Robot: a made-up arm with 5 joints.
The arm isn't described. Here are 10 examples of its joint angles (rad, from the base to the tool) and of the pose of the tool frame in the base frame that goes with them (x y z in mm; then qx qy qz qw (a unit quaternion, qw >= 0)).
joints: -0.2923 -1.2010 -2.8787 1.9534 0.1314
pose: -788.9 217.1 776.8 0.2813 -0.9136 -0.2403 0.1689
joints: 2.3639 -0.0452 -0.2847 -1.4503 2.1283
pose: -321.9 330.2 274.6 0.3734 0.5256 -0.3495 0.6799
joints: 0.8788 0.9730 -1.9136 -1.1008 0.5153
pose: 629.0 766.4 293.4 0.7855 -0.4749 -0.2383 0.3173
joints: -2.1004 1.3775 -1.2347 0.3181 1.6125
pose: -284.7 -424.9 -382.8 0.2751 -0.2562 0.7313 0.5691
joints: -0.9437 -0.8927 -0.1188 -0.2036 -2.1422
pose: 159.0 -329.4 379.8 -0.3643 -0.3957 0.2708 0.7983
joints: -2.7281 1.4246 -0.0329 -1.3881 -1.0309
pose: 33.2 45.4 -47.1 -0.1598 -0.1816 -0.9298 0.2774
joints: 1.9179 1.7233 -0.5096 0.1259 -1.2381
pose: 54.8 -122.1 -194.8 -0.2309 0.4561 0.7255 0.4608
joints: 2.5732 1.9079 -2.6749 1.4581 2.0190
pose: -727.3 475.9 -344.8 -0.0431 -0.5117 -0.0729 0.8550
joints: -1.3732 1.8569 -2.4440 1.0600 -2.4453
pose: 92.0 -802.7 -397.5 0.3709 -0.1658 0.0469 0.9126
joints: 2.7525 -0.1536 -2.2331 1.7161 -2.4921
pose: -361.4 184.8 1133.2 -0.2590 0.0582 -0.7451 0.6119
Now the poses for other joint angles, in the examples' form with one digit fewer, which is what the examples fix.
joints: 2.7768 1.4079 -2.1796 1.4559 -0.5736
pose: -834 323 -112 -0.102 0.064 0.933 0.339
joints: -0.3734 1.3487 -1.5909 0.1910 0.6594
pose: 668 -283 -301 -0.080 -0.245 -0.788 0.559
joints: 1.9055 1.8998 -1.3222 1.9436 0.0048
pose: -57 129 -395 -0.843 0.133 0.318 0.413
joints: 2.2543 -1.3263 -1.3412 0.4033 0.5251
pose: 94 -136 1069 0.937 0.161 -0.037 0.308
